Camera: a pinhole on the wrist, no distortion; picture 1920 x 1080 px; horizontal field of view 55.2 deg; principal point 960.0 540.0 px. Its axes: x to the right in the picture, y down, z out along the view. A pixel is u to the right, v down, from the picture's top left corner.
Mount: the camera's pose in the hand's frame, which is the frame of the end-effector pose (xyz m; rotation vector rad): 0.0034 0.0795 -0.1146 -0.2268 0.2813 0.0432
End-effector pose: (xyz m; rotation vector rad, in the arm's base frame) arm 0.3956 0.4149 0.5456 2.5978 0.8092 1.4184
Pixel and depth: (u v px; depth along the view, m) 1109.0 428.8 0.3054
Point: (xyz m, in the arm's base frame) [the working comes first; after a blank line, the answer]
In the camera's frame: 0.0248 -0.0185 0.3054

0.6326 0.3860 0.5745
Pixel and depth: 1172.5 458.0 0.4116
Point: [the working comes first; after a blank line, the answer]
In the camera's frame: 0.0476 -0.0184 0.4116

0.7392 0.4061 0.5676
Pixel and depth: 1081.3 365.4 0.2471
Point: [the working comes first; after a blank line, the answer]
In the camera's frame: 0.0163 -0.0235 0.2471

0.5740 0.3811 0.5801
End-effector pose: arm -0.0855 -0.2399 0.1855 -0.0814 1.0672 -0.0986
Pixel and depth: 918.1 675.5 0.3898
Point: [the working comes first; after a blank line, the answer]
In the camera's frame: -0.0089 0.0288 0.3898

0.1856 -0.0523 0.1961
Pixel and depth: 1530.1 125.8 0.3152
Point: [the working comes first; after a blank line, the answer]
In the camera's frame: 0.0979 -0.0711 0.3152

0.1553 -0.1768 0.0935
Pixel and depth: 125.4 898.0 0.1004
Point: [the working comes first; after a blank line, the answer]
In the camera's frame: -0.0456 0.0196 0.1004

-0.0982 -0.1183 0.1786
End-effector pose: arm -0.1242 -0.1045 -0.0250 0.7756 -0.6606 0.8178
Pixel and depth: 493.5 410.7 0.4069
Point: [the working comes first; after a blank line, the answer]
In the camera's frame: -0.1034 -0.0287 0.4069

-0.2983 -0.2768 0.2018
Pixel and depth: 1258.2 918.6 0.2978
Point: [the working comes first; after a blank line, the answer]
In the camera's frame: 0.0484 0.0614 0.2978

-0.2594 -0.0736 0.2169
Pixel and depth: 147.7 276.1 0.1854
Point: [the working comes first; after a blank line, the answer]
In the camera's frame: -0.0820 -0.0266 0.1854

-0.2334 -0.1413 0.0377
